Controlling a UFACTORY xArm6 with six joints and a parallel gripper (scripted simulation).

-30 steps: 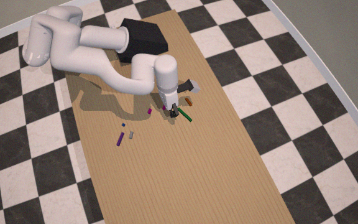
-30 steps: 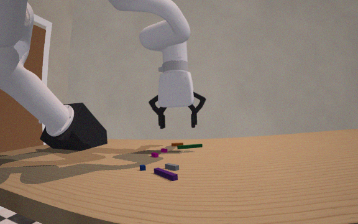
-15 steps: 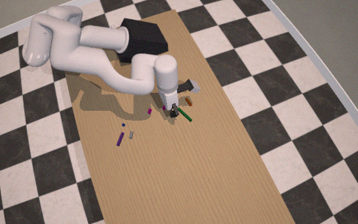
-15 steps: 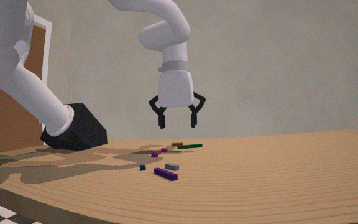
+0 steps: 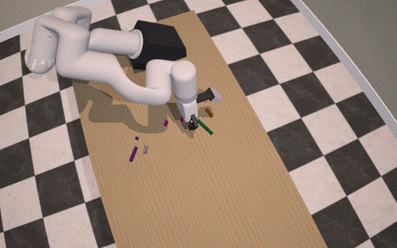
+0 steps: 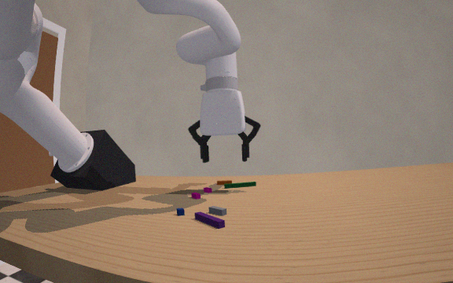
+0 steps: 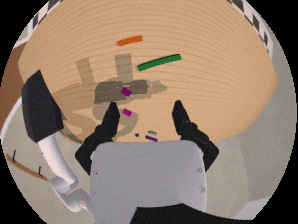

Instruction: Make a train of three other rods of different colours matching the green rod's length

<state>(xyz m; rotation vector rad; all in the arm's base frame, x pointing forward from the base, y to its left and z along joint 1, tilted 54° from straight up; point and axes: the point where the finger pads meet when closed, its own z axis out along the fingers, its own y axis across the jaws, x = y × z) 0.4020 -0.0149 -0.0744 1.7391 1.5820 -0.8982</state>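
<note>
My hand is 50 mm past the blue rod, 200 mm to the left of it and 70 mm above it. The rest, counted from my hand: grey rod 10 mm ahead, 190 mm to the right, 70 mm below; orange rod 20 mm behind, 90 mm to the left, 70 mm below; green rod 30 mm ahead, 50 mm to the left, 70 mm below.
</note>
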